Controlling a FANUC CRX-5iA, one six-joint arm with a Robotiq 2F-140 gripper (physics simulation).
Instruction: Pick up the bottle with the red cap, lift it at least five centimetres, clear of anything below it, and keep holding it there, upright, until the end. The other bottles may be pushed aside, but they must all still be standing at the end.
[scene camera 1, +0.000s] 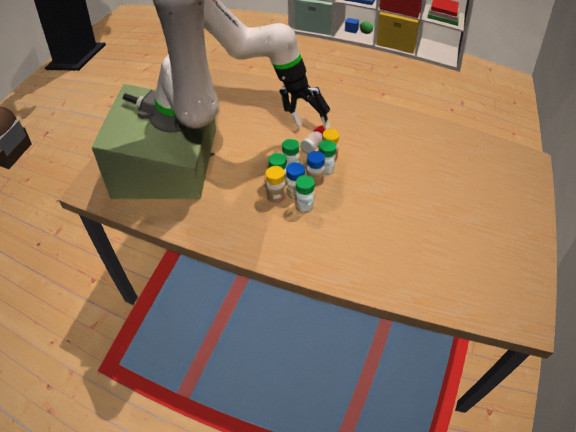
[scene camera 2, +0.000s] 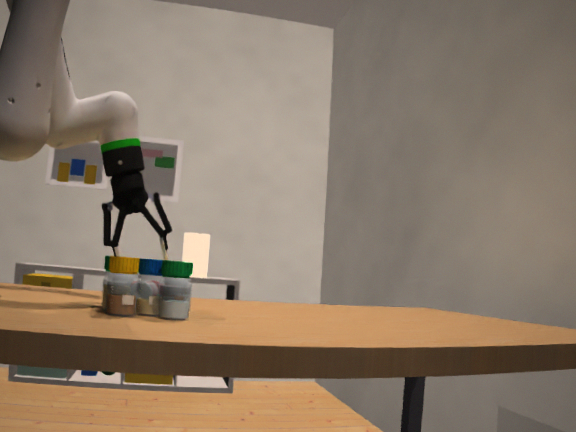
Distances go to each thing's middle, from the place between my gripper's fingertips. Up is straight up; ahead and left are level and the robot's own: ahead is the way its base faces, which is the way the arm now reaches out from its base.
Right now my hand is 24 cm to the left of the blue-capped bottle (scene camera 2: 149, 282) and 3 cm above it.
